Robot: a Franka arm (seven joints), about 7 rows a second.
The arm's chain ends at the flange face. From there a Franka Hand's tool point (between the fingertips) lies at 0.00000 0.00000 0.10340 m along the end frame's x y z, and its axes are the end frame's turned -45 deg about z.
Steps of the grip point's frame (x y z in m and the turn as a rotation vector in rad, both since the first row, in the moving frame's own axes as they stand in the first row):
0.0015, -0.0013, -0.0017, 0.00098, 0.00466, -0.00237
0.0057, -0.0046, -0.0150, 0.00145, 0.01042, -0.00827
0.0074, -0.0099, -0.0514, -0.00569, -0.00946, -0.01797
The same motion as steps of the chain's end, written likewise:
-0.0001, -0.0016, -0.0017, 0.00399, 0.00260, -0.00237
0.0001, -0.0064, -0.0150, 0.00839, 0.00634, -0.00827
-0.0015, -0.0133, -0.0514, -0.01071, -0.00267, -0.01797

